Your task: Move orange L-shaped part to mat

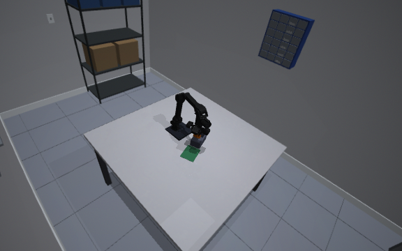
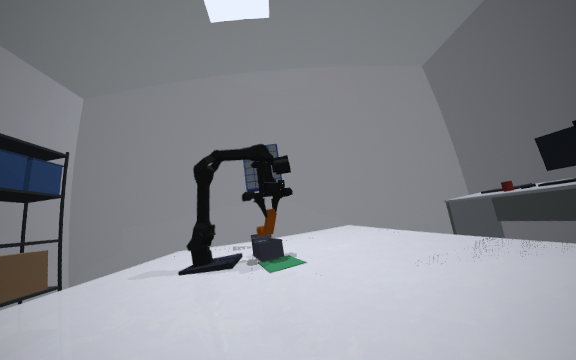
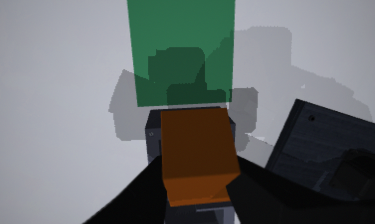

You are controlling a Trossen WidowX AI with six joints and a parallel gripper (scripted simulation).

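Now: the green mat 1 cm ahead of my gripper tip, 6 cm to the right of it and 17 cm below it. From my gripper tip the other things lie so: orange L-shaped part (2 cm behind, 2 cm to the left, 3 cm below).
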